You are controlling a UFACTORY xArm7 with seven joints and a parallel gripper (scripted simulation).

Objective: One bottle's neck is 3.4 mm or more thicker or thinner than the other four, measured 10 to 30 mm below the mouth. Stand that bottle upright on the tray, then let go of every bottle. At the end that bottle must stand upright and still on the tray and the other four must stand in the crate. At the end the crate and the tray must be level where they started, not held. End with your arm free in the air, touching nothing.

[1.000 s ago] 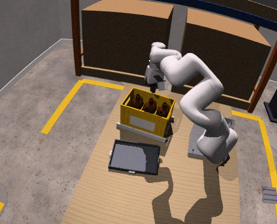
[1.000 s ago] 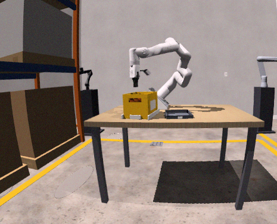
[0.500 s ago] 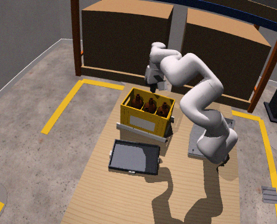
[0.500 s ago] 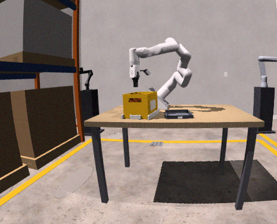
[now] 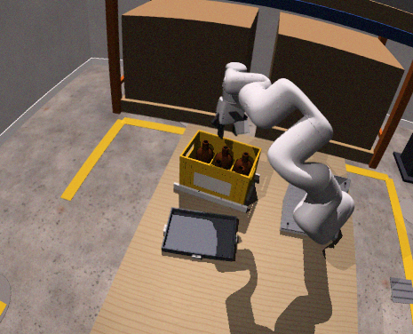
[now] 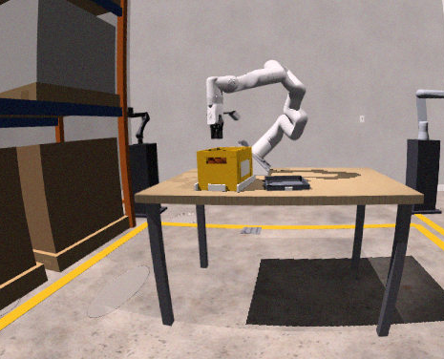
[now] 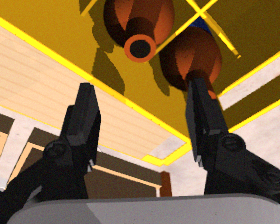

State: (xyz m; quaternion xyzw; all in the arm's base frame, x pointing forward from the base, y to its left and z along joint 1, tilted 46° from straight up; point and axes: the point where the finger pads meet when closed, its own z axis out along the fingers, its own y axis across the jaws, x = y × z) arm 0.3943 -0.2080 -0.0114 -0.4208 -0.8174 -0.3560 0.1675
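Right now the yellow crate is 1 cm ahead of my hand, 4 cm to the left of it and 16 cm below it. Round my hand: dark grey tray 2 cm ahead, 32 cm to the left, 23 cm below.
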